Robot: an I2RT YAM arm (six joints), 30 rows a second.
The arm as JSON. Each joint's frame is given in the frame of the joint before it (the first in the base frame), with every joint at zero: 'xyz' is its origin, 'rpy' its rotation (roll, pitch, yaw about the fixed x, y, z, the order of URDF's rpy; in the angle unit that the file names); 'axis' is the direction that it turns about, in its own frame. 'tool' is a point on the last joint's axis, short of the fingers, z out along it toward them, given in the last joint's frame.
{
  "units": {
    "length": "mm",
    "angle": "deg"
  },
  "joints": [
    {
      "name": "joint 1",
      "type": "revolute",
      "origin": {
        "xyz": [
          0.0,
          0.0,
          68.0
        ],
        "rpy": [
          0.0,
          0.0,
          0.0
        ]
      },
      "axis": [
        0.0,
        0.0,
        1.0
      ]
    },
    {
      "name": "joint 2",
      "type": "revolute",
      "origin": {
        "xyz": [
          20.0,
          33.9,
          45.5
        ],
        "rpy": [
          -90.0,
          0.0,
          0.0
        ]
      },
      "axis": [
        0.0,
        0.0,
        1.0
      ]
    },
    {
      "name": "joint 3",
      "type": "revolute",
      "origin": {
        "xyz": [
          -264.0,
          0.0,
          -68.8
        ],
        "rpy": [
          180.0,
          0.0,
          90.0
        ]
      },
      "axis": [
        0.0,
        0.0,
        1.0
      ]
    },
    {
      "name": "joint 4",
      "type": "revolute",
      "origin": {
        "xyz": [
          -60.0,
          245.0,
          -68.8
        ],
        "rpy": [
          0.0,
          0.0,
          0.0
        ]
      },
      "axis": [
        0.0,
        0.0,
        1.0
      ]
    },
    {
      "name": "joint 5",
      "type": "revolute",
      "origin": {
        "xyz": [
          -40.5,
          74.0,
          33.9
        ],
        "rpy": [
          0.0,
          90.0,
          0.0
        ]
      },
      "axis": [
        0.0,
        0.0,
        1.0
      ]
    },
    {
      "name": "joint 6",
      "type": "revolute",
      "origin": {
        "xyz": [
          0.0,
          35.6,
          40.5
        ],
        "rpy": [
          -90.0,
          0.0,
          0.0
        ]
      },
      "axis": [
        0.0,
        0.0,
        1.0
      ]
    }
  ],
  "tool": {
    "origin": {
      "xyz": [
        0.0,
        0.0,
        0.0
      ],
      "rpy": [
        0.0,
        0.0,
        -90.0
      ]
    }
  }
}
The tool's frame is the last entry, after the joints.
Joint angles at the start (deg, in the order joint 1, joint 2, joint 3, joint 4, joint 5, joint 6): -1.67, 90.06, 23.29, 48.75, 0.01, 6.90
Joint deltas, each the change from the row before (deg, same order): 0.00, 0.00, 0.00, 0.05, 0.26, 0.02; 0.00, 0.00, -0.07, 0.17, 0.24, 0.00; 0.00, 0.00, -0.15, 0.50, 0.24, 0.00; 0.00, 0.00, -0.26, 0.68, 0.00, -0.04; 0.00, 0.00, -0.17, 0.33, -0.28, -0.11; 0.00, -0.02, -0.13, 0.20, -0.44, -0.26; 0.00, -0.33, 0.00, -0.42, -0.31, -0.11; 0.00, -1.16, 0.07, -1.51, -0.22, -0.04; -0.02, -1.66, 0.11, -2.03, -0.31, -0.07; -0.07, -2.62, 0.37, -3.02, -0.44, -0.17; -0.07, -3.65, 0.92, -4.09, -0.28, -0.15
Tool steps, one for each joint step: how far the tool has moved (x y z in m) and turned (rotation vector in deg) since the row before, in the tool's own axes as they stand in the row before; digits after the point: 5 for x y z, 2 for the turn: -0.00011, -0.00015, 0.00000, 0.25, -0.08, 0.02; 0.00004, -0.00016, -0.00018, 0.23, -0.13, 0.00; -0.00015, -0.00014, -0.00038, 0.20, -0.38, 0.00; 0.00012, -0.00002, -0.00067, -0.05, -0.42, -0.03; 0.00031, 0.00013, -0.00045, -0.30, -0.13, -0.11; 0.00027, 0.00024, -0.00038, -0.45, -0.04, -0.26; -0.00052, 0.00025, -0.00059, -0.30, 0.12, -0.11; -0.00219, 0.00039, -0.00192, -0.19, 0.30, -0.04; -0.00337, 0.00050, -0.00284, -0.26, 0.29, -0.06; -0.00663, 0.00074, -0.00433, -0.37, 0.07, -0.15; -0.01155, 0.00121, -0.00591, -0.26, -0.46, -0.14
